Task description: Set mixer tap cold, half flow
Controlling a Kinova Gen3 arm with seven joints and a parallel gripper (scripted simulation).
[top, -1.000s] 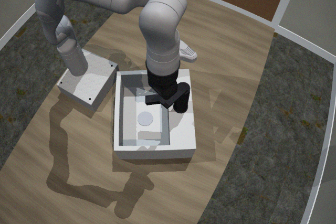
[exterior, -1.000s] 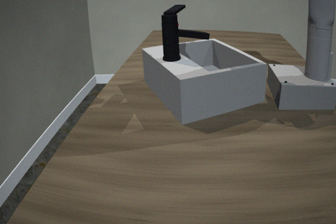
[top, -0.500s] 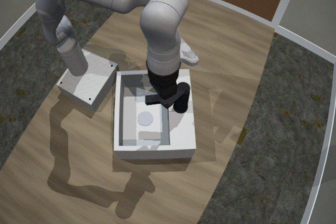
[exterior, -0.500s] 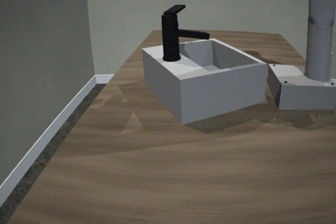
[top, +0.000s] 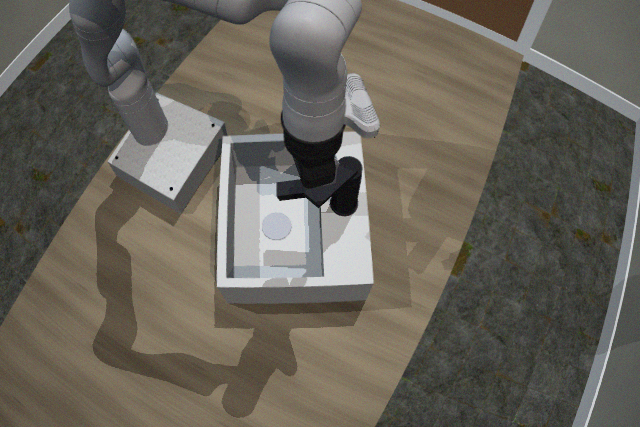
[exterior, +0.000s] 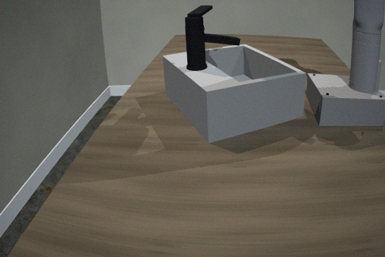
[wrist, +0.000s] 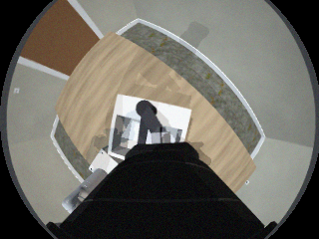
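The black lever lies 3 cm to the left of my hand and 7 cm below it. Also, from my hand: black mixer tap: 1 cm behind, 5 cm to the left, 12 cm below; then white sink: 10 cm behind, 1 cm to the left, 31 cm below.
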